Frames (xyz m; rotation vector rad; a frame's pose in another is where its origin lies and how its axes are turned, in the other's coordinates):
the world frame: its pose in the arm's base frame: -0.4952 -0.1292 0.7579 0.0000 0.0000 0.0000
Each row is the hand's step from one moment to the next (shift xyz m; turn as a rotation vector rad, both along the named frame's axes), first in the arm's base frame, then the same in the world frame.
Working: the arm's base frame: its pose in the world frame: 0.4952 0.1292 -0.7579 0.0000 0.0000 0.0000

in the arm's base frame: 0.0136 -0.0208 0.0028 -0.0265 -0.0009 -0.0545
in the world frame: 0.0136 -0.0208 0.0028 -0.0265 -0.0009 -0.0545
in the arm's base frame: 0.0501 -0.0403 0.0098 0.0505 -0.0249 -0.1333
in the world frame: 0.0501 -0.0403 0.0098 0.0505 -0.0249 -0.1333
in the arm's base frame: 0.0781 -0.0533 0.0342 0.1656 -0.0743 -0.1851
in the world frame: 0.0781 -0.0533 0.0342 0.1656 -0.0743 -0.1851
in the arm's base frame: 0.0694 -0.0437 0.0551 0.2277 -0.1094 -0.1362
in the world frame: 0.0694 -0.0437 0.0551 0.2277 -0.1094 -0.1362
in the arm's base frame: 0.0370 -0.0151 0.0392 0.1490 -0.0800 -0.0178
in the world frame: 0.0370 -0.0151 0.0392 0.1490 -0.0800 -0.0178
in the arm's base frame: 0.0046 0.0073 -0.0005 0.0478 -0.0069 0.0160
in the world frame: 0.0046 0.0073 -0.0005 0.0478 -0.0069 0.0160
